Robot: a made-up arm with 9 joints.
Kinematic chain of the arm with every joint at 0, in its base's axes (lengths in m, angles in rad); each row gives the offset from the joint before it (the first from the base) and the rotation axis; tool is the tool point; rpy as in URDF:
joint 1: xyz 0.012 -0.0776 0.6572 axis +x
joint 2: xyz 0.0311 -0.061 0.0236 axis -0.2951 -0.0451 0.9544
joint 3: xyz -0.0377 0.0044 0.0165 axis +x
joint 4: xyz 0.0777 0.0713 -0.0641 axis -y
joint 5: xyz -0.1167 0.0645 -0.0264 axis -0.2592 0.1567 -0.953
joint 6: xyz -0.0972 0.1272 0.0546 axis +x
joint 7: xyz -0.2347 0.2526 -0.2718 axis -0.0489 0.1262 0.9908
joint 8: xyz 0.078 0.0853 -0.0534 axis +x
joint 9: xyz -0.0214 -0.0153 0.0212 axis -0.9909 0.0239 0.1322
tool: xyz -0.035 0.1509 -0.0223 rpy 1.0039 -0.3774 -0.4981
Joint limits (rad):
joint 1: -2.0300..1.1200
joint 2: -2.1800..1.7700
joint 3: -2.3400..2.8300
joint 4: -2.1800..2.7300
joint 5: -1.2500..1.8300
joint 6: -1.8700..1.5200
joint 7: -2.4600..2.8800
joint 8: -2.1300..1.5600
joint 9: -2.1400..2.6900
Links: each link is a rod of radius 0.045 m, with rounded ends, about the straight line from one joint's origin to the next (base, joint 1, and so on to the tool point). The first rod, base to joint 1, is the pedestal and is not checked.
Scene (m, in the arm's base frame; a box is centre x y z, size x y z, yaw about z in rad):
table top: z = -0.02
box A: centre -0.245 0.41 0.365 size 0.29 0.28 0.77 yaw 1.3
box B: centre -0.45 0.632 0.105 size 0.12 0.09 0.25 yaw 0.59
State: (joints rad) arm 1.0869 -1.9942 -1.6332 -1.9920 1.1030 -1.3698 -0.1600 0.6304 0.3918
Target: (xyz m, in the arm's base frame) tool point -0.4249 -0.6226 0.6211
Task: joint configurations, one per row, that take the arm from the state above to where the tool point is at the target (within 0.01 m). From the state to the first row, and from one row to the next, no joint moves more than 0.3 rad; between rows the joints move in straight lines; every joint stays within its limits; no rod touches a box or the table.
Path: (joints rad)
1: 1.0952 -1.9283 -1.8099 -1.7589 1.2266 -1.2420 -0.1524 0.6441 0.5107
2: 1.1034 -1.8625 -1.9866 -1.5259 1.3502 -1.1142 -0.1449 0.6577 0.6296
3: 1.1117 -1.7966 -2.1633 -1.2928 1.4739 -0.9864 -0.1373 0.6714 0.7485
4: 1.1200 -1.7307 -2.3400 -1.0598 1.5975 -0.8586 -0.1297 0.6851 0.8674
5: 1.1200 -1.4809 -2.3400 -1.1280 1.5887 -0.7522 -0.2396 0.5012 0.7450
6: 1.1200 -1.2310 -2.3400 -1.1962 1.5800 -0.6459 -0.3495 0.3174 0.6226
7: 1.1200 -0.9812 -2.3400 -1.2644 1.5713 -0.5395 -0.4593 0.1335 0.5002
8: 1.1200 -0.7313 -2.3400 -1.3326 1.5625 -0.4331 -0.5692 -0.0503 0.3778
9: 0.8926 -0.6891 -2.3400 -1.1402 1.6517 -0.3618 -0.5114 0.2155 0.3117
10: 0.6652 -0.6469 -2.3400 -0.9479 1.7408 -0.2905 -0.4537 0.4812 0.2456
11: 0.4378 -0.6047 -2.3400 -0.7555 1.8300 -0.2191 -0.3959 0.7470 0.1794

